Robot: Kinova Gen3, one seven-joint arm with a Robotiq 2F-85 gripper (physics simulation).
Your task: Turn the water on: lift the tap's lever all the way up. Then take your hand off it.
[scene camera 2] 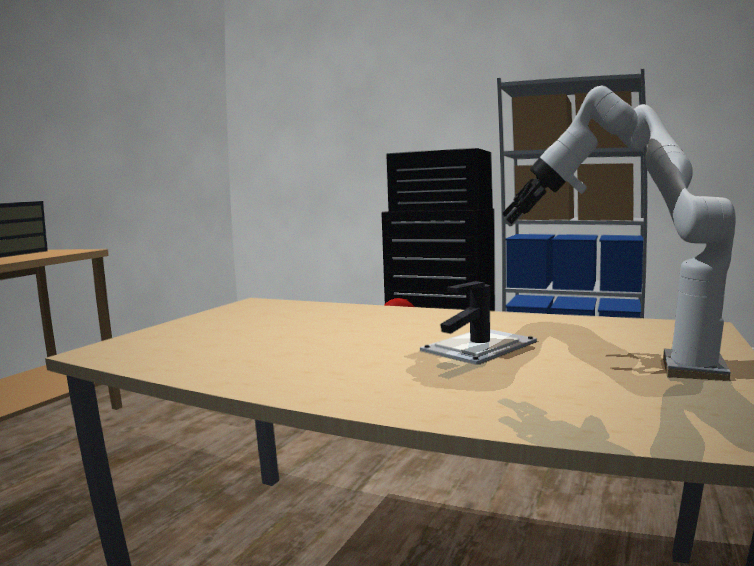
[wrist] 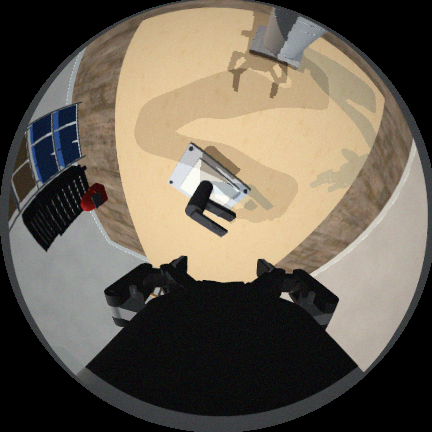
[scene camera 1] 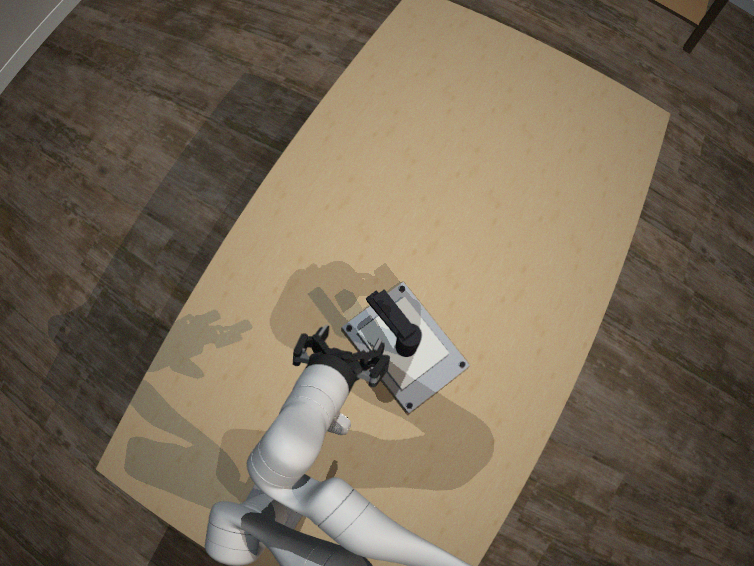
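Seen in the pictures: gripper, fingertip midpoint: (scene camera 2: 505, 220) (wrist: 221, 265) (scene camera 1: 353, 336); arm's base, link origin: (scene camera 2: 693, 359) (wrist: 281, 44) (scene camera 1: 267, 512).
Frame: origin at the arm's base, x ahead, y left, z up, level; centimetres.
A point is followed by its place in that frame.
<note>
A black tap (scene camera 1: 408, 342) @[z 12.5, x 46.2, y -10.7 cm] (scene camera 2: 480, 322) @[z 4.2, x 47.1, y -8.0 cm] (wrist: 202, 195) @[z 7.8, x 45.5, y -9.4 cm] stands upright on a grey and white base plate (scene camera 1: 433, 382) @[z -1.4, x 43.1, y -19.2 cm] (scene camera 2: 517, 343) @[z -1.4, x 38.8, y -11.6 cm] (wrist: 182, 172) @[z -1.4, x 44.8, y -18.8 cm]. Its flat lever (scene camera 1: 384, 304) @[z 13.4, x 50.7, y -3.3 cm] (scene camera 2: 465, 285) @[z 13.4, x 49.8, y -4.6 cm] (wrist: 211, 226) @[z 13.4, x 50.2, y -5.0 cm] sits on top, roughly level, and points the same way as the spout (scene camera 2: 458, 319) @[z 6.2, x 50.8, y -1.7 cm] (wrist: 223, 211) @[z 6.4, x 50.2, y -2.7 cm] below it. In scene camera 1 the lever hides most of the spout. My gripper (scene camera 1: 354, 338) @[z 28.1, x 40.1, y -2.4 cm] (scene camera 2: 509, 217) @[z 28.1, x 40.1, y -2.4 cm] (wrist: 221, 265) @[z 28.1, x 40.1, y -2.4 cm] is open and empty. It is in the air, well above the tap and towards the arm's base side, tilted down, and touches nothing.
The tap stands on a wooden table (scene camera 1: 487, 182) @[z -2.2, x 92.9, y -11.2 cm] (scene camera 2: 274, 353) @[z -2.2, x 93.3, y 8.5 cm] (wrist: 160, 75) @[z -2.2, x 14.3, y -29.5 cm], with my arm's base (scene camera 2: 697, 364) @[z 0.5, x -0.1, y 4.6 cm] (wrist: 265, 47) @[z 0.3, x 3.3, y -3.5 cm] at one end. Beyond the table are a black drawer cabinet (scene camera 2: 438, 255) (wrist: 55, 205), a red object (scene camera 2: 399, 302) (wrist: 94, 197) and a shelf rack (scene camera 2: 572, 84). Arm shadows cross the tabletop.
</note>
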